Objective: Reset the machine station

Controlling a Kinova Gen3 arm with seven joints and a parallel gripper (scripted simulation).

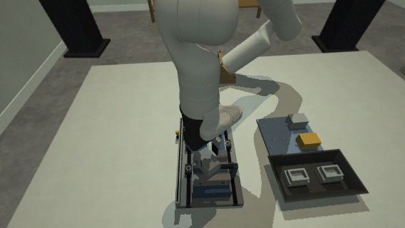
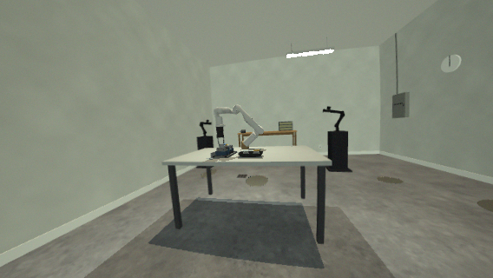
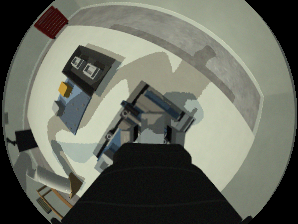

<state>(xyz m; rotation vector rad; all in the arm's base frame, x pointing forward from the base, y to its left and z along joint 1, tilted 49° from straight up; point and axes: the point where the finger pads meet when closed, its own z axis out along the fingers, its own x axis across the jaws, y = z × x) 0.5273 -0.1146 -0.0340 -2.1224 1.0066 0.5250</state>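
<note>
The gray aluminum blank lies 40 mm below my hand. The rest, counted from my hand: yellow brass blank 350 mm to the left, 130 mm below, 130 mm behind.
</note>
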